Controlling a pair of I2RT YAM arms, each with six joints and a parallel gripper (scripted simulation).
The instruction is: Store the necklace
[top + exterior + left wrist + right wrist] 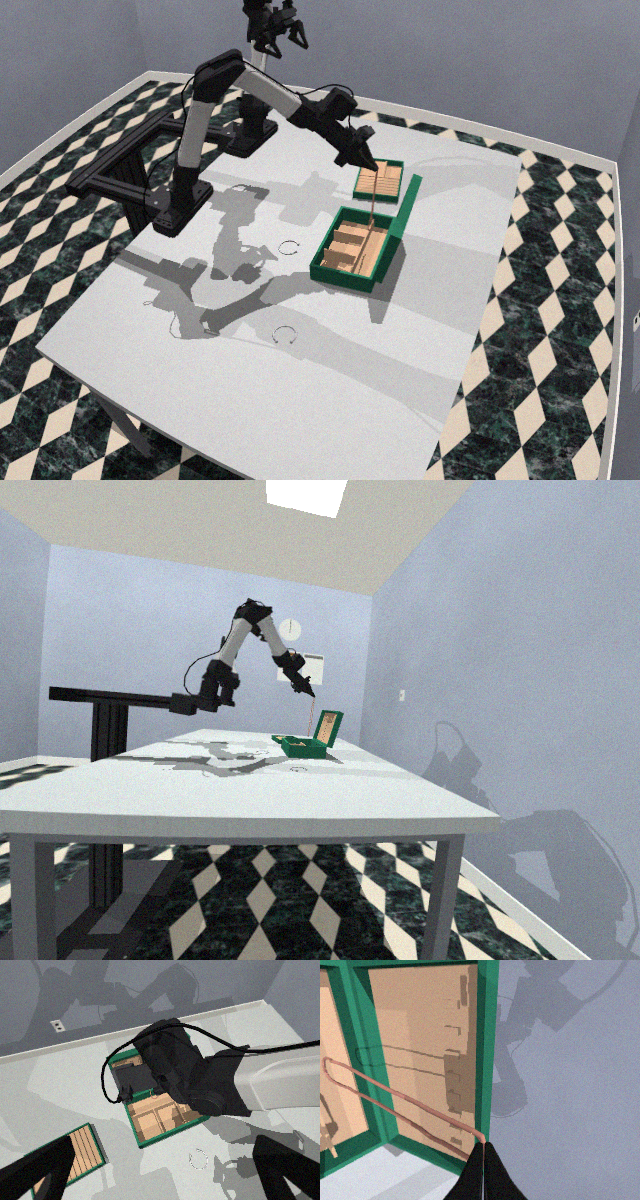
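My right gripper is now 1 cm past the green jewelry box, 3 cm to the left of it and 18 cm above it. From my right hand the other things lie so: green tray 9 cm behind, 33 cm to the left, 28 cm below; silver bangle 10 cm behind, 37 cm to the right, 29 cm below.
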